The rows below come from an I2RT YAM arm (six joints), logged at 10 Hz.
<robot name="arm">
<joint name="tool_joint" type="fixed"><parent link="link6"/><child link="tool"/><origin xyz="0 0 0" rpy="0 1.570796 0"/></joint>
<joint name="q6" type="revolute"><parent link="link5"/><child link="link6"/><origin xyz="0.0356 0 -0.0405"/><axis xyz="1 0 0"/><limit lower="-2.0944" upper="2.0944"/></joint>
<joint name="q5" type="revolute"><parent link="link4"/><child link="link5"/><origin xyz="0.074 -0.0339 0.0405"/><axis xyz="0 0 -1"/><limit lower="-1.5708" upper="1.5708"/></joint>
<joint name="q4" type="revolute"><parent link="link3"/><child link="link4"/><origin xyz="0.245 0.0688 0.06"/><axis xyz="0 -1 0"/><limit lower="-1.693" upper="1.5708"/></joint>
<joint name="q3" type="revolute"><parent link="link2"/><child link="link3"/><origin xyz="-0.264 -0.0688 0"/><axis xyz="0 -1 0"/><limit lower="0" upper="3.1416"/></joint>
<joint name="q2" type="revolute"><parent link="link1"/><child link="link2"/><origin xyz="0.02 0.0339 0.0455"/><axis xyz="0 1 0"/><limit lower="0" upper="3.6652"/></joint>
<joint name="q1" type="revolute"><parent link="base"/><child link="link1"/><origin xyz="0 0 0.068"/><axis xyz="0 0 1"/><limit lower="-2.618" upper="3.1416"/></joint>
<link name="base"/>
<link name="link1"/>
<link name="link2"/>
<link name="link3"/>
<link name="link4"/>
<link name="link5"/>
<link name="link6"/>
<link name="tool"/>
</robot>
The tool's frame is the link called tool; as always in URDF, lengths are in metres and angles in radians.
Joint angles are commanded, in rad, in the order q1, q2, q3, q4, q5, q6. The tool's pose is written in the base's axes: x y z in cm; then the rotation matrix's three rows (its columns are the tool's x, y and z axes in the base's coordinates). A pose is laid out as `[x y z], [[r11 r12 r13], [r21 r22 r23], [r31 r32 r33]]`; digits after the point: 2 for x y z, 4 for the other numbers.
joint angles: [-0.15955, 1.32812, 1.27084, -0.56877, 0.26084, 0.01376]
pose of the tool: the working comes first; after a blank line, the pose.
Where each joint sits with the arm in this pose, in the base's axes (m; each line is computed from the numbers above, not from the rounded line before):
q1: 0.0000 0.0000 0.0680
q2: 0.0251 0.0303 0.1135
q3: -0.0484 -0.0276 0.3698
q4: 0.2074 0.0010 0.4156
q5: 0.2846 -0.0458 0.4051
q6: 0.2873 -0.0555 0.3521
the tool: 0.2873 -0.0555 0.3521

[28.73 -5.55 35.21], [[-0.5735 0.3678 0.7320], [0.1058 0.9193 -0.3790], [-0.8124 -0.1399 -0.5661]]
